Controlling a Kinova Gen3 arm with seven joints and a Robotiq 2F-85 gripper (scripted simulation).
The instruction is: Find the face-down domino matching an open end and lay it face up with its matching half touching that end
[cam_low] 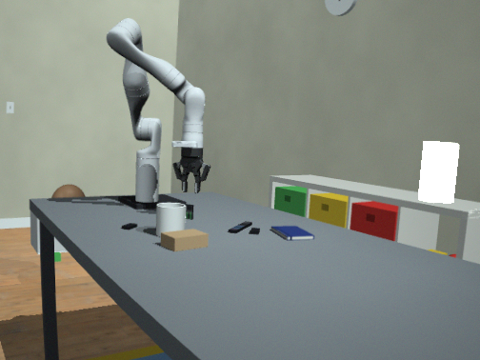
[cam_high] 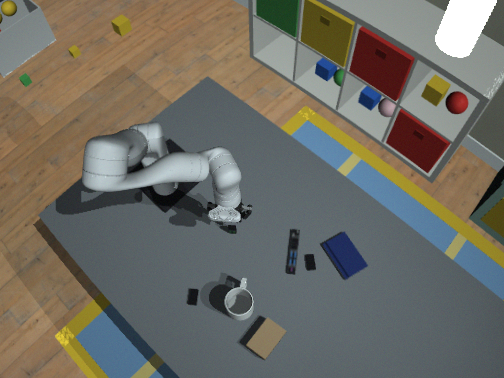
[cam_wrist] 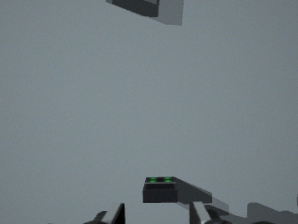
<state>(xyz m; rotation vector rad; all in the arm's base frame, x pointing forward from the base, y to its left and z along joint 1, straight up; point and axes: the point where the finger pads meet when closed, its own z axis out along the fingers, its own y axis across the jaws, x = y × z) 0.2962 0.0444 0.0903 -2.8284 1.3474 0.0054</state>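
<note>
Now: the dark domino 90 mm below my hand. Round my hand: white mug 200 mm ahead, 170 mm to the right, 70 mm below; then cardboard box 330 mm ahead, 190 mm to the right, 90 mm below.
</note>
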